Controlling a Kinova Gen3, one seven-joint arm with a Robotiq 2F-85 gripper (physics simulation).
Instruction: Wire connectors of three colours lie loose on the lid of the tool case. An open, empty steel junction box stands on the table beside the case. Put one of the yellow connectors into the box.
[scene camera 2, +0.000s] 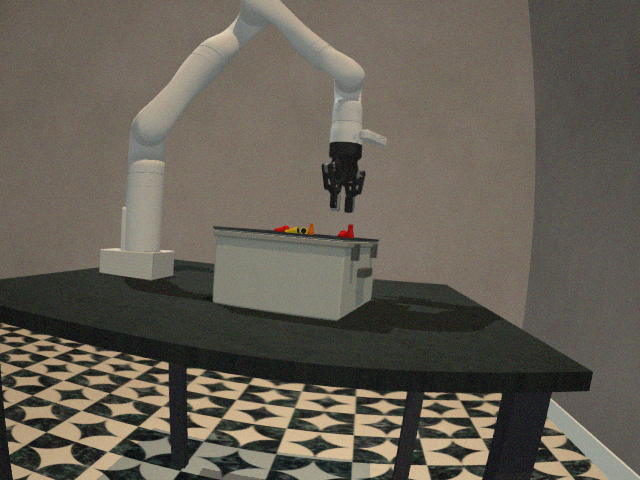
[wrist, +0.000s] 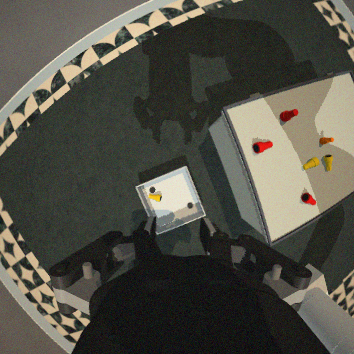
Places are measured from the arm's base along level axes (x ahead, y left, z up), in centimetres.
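Where they show: gripper, fingertip midpoint: (scene camera 2: 341, 211) (wrist: 177, 225); arm's base, link origin: (scene camera 2: 141, 250) (wrist: 307, 300).
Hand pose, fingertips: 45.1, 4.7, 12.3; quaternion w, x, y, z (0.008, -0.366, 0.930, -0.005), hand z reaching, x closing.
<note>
Each offset is from my fingertips to the centre of the thing, as dx, dy, dz. Level surfaces: height alone.
A yellow connector @[+2.6, +3.3, -17.2] (wrist: 155, 198) lies inside the steel junction box @[+0.1, +1.1, -16.0] (wrist: 197, 192), near its left wall in the wrist view, beside a dark round spot. The box stands on the table beside the tool case and does not show in the scene view. My gripper (scene camera 2: 341, 209) (wrist: 177, 225) is open, with nothing between its fingers. It hangs above the box, with its fingertips higher than the case lid. Two more yellow connectors @[-9.7, -19.4, -5.2] (wrist: 311, 163) @[-12.4, -22.6, -5.2] (wrist: 328, 162) lie on the lid of the tool case @[-9.6, -24.2, -11.7] (scene camera 2: 279, 273) (wrist: 255, 190).
On the lid lie three red connectors @[-1.5, -21.0, -4.5] (wrist: 289, 115) @[-2.0, -14.8, -5.2] (wrist: 263, 147) @[-13.9, -15.6, -5.2] (wrist: 308, 199) and an orange connector @[-9.1, -24.3, -4.7] (wrist: 326, 140) (scene camera 2: 311, 228). The case's side wall rises close to the box. The dark table @[dz -17.9] (scene camera 2: 289, 346) carries the arm's base (scene camera 2: 135, 263) beyond the case's left end.
</note>
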